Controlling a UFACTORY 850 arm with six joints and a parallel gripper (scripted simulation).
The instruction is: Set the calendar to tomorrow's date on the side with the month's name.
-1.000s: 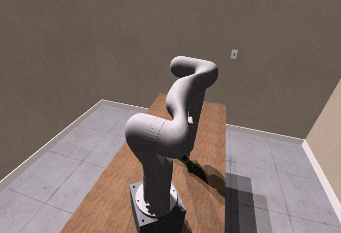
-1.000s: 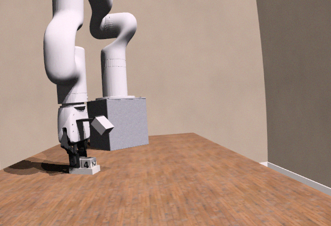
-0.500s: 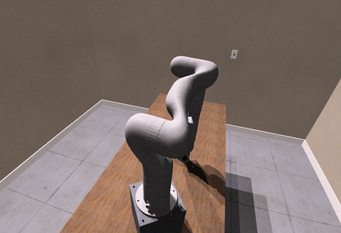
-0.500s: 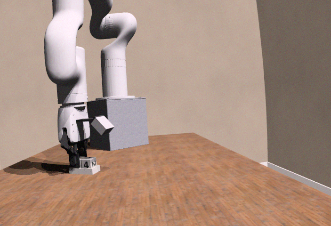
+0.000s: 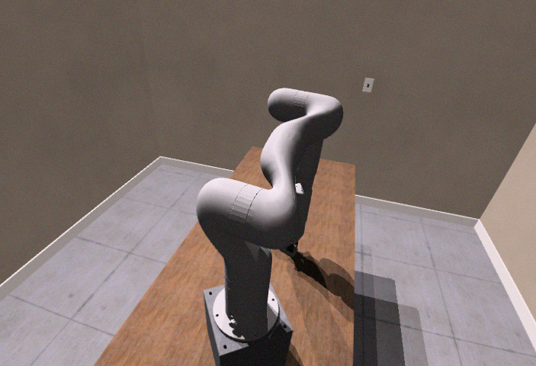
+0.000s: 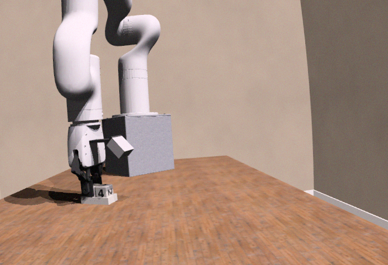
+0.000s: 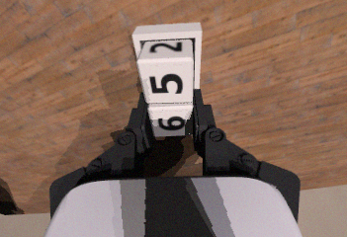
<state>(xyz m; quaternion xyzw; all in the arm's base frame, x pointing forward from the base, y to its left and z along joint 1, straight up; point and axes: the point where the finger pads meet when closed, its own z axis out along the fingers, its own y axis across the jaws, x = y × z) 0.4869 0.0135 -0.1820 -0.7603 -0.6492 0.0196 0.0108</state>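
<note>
My hand is 3 cm above the white calendar tray and 2 cm to the right of it.
</note>
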